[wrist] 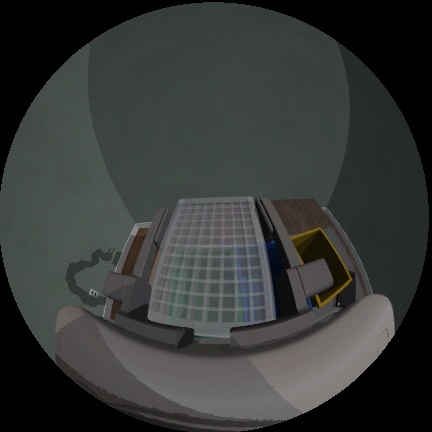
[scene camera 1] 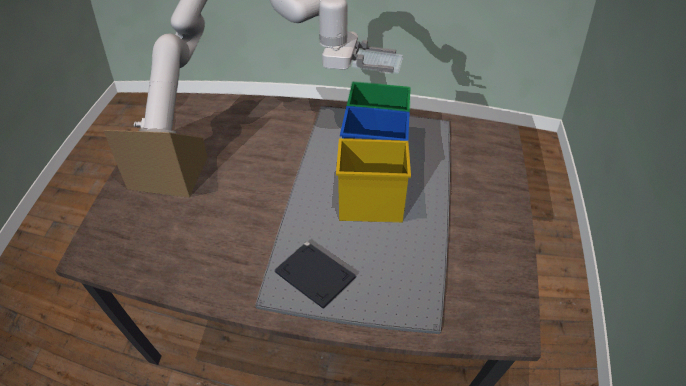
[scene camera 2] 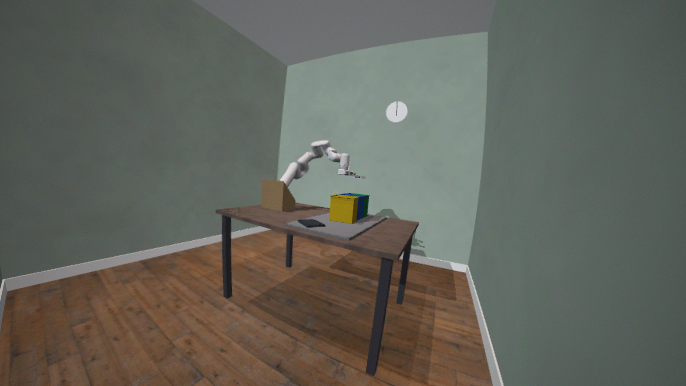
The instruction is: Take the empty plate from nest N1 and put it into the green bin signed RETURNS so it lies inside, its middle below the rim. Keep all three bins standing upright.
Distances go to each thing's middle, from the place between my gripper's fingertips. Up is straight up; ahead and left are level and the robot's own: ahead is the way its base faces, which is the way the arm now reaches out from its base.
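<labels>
The blue bin (scene camera 1: 359,122) is 240 mm below my hand, 90 mm to the right of it and 50 mm behind it. As for the pale plate (wrist: 211,272), it sits 10 mm to the left of my hand and 50 mm behind it. I find the yellow bin (scene camera 1: 373,175) 230 mm to the right of my hand, 60 mm behind it and 240 mm below it, while the green bin (scene camera 1: 369,95) is 40 mm behind my hand, 40 mm to the left of it and 240 mm below it.
</labels>
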